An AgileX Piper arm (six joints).
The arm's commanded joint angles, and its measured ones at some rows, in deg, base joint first. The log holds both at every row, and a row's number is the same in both.
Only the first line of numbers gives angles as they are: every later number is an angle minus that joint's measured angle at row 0.
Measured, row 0:
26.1, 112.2, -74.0, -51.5, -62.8, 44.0
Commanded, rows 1 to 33:
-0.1, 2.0, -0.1, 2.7, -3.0, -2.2
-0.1, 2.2, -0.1, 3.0, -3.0, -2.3
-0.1, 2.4, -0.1, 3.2, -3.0, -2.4
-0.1, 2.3, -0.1, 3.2, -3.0, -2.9
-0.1, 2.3, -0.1, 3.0, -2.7, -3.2
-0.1, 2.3, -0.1, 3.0, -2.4, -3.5
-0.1, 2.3, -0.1, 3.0, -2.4, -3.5
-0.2, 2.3, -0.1, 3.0, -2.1, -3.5
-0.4, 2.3, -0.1, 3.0, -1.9, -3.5
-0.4, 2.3, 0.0, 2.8, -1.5, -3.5
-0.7, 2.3, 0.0, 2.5, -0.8, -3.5
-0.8, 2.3, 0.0, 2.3, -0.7, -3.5
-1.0, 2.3, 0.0, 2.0, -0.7, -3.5
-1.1, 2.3, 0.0, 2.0, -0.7, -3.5
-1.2, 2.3, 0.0, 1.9, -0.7, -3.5
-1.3, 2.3, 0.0, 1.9, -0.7, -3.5
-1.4, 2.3, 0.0, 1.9, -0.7, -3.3
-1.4, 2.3, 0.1, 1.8, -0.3, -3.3
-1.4, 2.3, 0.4, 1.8, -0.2, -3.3
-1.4, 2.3, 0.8, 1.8, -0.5, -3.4
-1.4, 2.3, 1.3, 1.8, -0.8, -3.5
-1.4, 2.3, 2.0, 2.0, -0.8, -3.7
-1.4, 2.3, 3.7, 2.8, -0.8, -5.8
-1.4, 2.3, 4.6, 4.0, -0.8, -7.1
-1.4, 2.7, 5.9, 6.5, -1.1, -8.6
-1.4, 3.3, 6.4, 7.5, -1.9, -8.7
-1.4, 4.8, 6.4, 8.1, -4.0, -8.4
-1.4, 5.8, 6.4, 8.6, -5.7, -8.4
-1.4, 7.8, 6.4, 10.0, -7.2, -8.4
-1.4, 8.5, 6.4, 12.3, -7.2, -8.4
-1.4, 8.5, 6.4, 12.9, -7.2, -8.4
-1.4, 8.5, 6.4, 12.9, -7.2, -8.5
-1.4, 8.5, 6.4, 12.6, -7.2, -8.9
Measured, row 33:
-1.2, 8.6, 6.2, 11.4, -6.1, -8.0
